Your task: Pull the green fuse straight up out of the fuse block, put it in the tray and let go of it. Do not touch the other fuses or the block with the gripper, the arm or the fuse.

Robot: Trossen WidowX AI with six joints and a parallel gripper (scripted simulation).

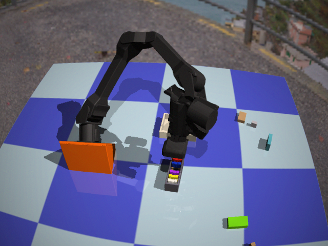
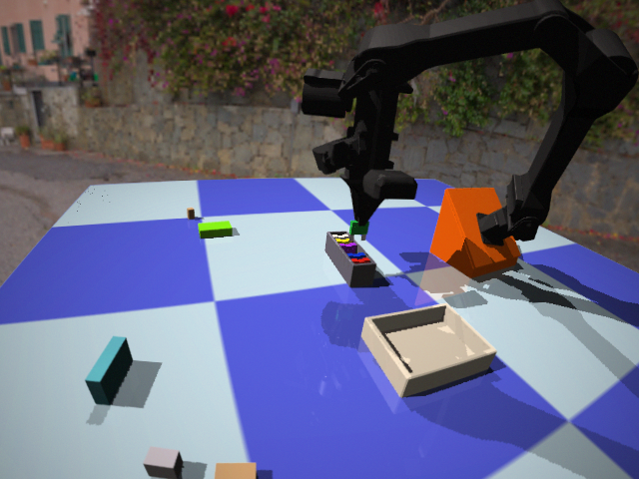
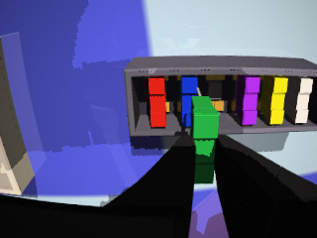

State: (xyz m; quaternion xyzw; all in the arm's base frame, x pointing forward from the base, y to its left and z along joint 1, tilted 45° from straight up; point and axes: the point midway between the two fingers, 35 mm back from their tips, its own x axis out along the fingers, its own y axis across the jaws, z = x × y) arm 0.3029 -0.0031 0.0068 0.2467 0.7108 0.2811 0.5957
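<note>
Right now the tray is 190 mm to the left of my gripper tip, 90 mm below it and 20 mm behind it. Round my gripper tip: green fuse: 10 mm below.
</note>
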